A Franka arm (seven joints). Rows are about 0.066 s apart.
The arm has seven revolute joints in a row. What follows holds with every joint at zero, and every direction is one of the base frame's.
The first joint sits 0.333 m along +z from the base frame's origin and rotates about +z.
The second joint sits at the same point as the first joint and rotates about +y.
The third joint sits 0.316 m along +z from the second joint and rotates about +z.
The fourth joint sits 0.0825 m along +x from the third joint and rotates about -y.
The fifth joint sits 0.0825 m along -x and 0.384 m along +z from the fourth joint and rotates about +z.
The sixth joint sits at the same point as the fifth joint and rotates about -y.
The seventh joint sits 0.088 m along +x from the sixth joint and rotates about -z.
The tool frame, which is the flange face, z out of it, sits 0.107 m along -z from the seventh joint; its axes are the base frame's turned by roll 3.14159, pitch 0 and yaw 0 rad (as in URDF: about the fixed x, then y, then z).
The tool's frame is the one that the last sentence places.
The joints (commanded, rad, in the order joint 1, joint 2, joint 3, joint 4, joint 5, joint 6, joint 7), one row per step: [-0.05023 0.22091 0.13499 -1.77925 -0.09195 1.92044 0.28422]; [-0.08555 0.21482 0.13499 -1.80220 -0.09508 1.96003 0.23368]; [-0.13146 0.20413 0.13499 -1.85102 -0.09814 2.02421 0.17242]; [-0.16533 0.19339 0.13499 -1.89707 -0.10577 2.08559 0.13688]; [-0.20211 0.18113 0.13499 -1.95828 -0.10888 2.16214 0.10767]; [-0.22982 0.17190 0.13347 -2.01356 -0.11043 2.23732 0.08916]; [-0.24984 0.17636 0.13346 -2.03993 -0.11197 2.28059 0.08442]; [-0.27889 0.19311 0.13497 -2.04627 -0.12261 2.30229 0.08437]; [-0.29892 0.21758 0.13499 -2.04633 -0.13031 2.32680 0.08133]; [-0.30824 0.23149 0.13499 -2.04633 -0.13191 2.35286 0.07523]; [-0.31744 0.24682 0.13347 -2.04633 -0.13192 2.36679 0.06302]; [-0.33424 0.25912 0.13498 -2.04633 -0.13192 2.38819 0.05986]
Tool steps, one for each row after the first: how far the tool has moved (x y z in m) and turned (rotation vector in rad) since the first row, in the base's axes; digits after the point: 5 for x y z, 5 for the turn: [0.00036 -0.02111 -0.00374 0.00245 -0.01957 0.01922]; [-0.00335 -0.04801 -0.01455 0.00406 -0.04168 0.04091]; [-0.00817 -0.06753 -0.02410 -0.00121 -0.06511 0.05139]; [-0.01638 -0.08763 -0.03818 -0.00356 -0.09034 0.05205]; [-0.02425 -0.10280 -0.05113 -0.00570 -0.11781 0.04856]; [-0.02783 -0.11350 -0.06162 -0.00609 -0.12994 0.03760]; [-0.02914 -0.12962 -0.07216 -0.01153 -0.12806 0.01852]; [-0.02823 -0.14155 -0.08419 -0.01321 -0.12782 0.00819]; [-0.02650 -0.14709 -0.08989 -0.01299 -0.13979 0.00770]; [-0.02628 -0.15337 -0.09763 -0.01062 -0.13804 0.00998]; [-0.02603 -0.16241 -0.10283 -0.00965 -0.14746 -0.00098]
